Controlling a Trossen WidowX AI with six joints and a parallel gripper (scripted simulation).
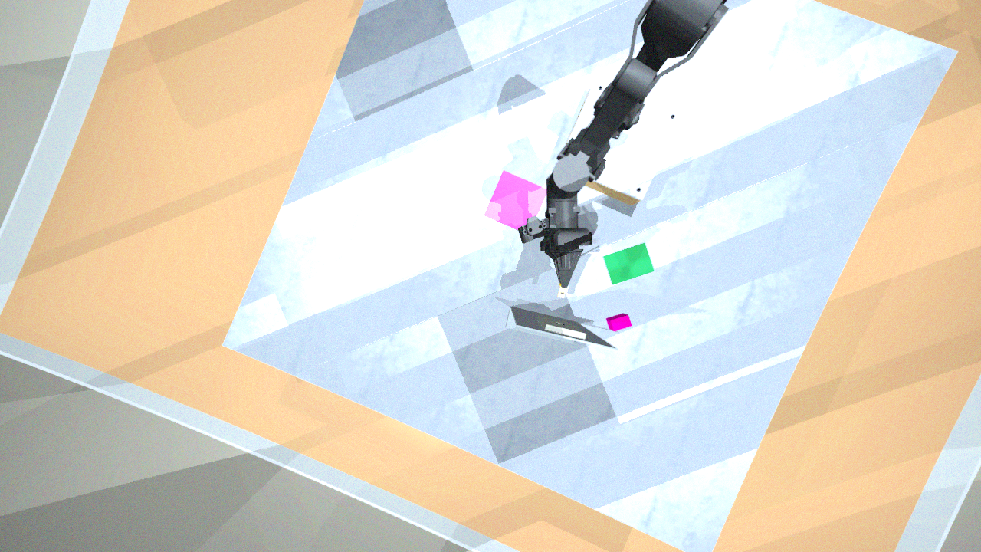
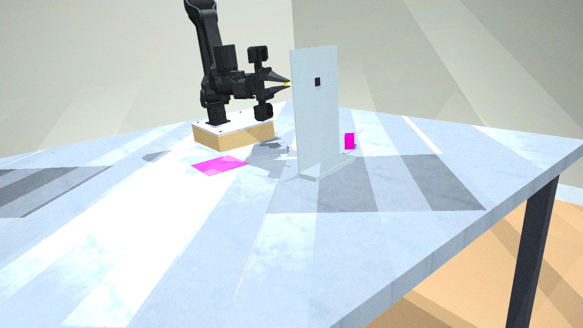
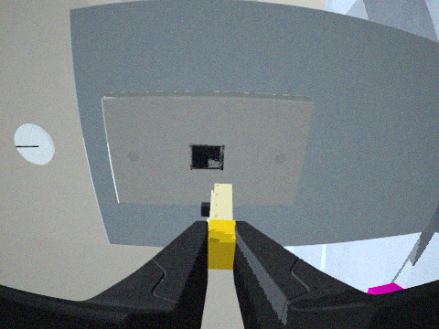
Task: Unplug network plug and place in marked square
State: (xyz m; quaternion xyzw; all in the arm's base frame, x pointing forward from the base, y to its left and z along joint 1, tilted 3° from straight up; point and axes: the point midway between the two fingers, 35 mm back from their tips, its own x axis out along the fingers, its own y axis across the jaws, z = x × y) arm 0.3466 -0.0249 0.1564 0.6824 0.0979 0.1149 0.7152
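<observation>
My gripper tip is 170 mm past the magenta marked square, 130 mm to the left of it and 210 mm above it. From my gripper tip the other things lie so: flat grey plate: 140 mm behind, 30 mm to the left, 200 mm below; then upright grey panel: 90 mm ahead, 10 mm to the left, 80 mm below; then green patch: 100 mm behind, 180 mm to the left, 210 mm below.
</observation>
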